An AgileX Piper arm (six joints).
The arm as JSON. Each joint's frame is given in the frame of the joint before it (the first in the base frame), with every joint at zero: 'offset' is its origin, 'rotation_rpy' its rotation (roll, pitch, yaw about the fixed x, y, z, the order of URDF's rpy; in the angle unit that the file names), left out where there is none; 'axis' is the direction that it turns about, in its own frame. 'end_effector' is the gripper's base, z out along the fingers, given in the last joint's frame.
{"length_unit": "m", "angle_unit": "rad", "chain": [
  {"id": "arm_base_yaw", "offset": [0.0, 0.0, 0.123], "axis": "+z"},
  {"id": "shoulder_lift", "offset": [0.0, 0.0, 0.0], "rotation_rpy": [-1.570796, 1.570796, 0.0], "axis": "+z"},
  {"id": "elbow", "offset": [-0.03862, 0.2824, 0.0], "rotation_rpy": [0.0, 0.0, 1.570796], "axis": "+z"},
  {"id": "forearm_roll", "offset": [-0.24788, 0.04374, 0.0], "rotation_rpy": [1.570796, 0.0, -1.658], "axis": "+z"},
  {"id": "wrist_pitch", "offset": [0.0, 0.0, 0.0], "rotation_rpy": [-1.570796, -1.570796, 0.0], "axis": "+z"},
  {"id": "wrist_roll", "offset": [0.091, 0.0, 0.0], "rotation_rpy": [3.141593, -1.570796, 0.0], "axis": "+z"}
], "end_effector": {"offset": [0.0, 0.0, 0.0], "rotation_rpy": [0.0, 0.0, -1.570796]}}
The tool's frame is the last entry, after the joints.
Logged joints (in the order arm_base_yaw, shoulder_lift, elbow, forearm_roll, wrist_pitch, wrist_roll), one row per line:
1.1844 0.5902 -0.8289 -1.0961 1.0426 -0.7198
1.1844 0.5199 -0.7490 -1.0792 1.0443 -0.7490
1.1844 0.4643 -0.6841 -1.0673 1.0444 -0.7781
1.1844 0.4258 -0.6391 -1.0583 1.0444 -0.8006
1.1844 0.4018 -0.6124 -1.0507 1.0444 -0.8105
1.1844 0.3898 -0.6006 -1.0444 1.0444 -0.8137
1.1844 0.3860 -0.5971 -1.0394 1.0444 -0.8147
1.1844 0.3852 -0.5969 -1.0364 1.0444 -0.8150
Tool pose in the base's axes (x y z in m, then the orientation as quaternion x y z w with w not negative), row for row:
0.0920 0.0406 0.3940 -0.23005 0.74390 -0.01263 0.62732
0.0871 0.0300 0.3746 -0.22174 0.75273 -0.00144 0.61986
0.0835 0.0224 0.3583 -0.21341 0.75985 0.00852 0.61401
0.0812 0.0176 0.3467 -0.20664 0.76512 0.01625 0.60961
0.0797 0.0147 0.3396 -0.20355 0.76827 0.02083 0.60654
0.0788 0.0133 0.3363 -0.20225 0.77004 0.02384 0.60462
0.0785 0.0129 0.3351 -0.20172 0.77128 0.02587 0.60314
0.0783 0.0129 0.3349 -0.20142 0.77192 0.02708 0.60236
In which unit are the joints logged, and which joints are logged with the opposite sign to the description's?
The joints are logged in radians. Opposite sign: wrist_roll.
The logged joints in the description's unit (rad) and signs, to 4 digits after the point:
1.1844 0.5902 -0.8289 -1.0961 1.0426 0.7198
1.1844 0.5199 -0.7490 -1.0792 1.0443 0.7490
1.1844 0.4643 -0.6841 -1.0673 1.0444 0.7781
1.1844 0.4258 -0.6391 -1.0583 1.0444 0.8006
1.1844 0.4018 -0.6124 -1.0507 1.0444 0.8105
1.1844 0.3898 -0.6006 -1.0444 1.0444 0.8137
1.1844 0.3860 -0.5971 -1.0394 1.0444 0.8147
1.1844 0.3852 -0.5969 -1.0364 1.0444 0.8150

